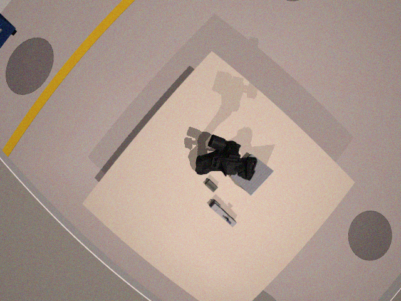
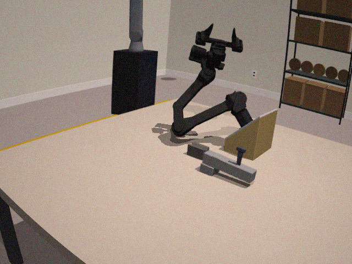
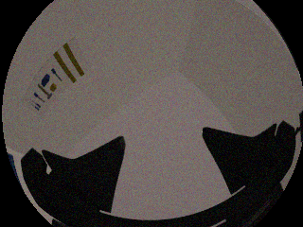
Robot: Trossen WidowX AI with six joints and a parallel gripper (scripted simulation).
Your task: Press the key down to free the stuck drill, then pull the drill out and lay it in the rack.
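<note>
Now: gripper tip 39 cm above the key, 24 cm short of it and 18 cm to the right of it. Round my gripper tip: drill: 43 cm below, 23 cm ahead, 13 cm to the left; housing block: 44 cm below, 24 cm ahead, 15 cm to the left; rack: 46 cm below, 13 cm ahead.
</note>
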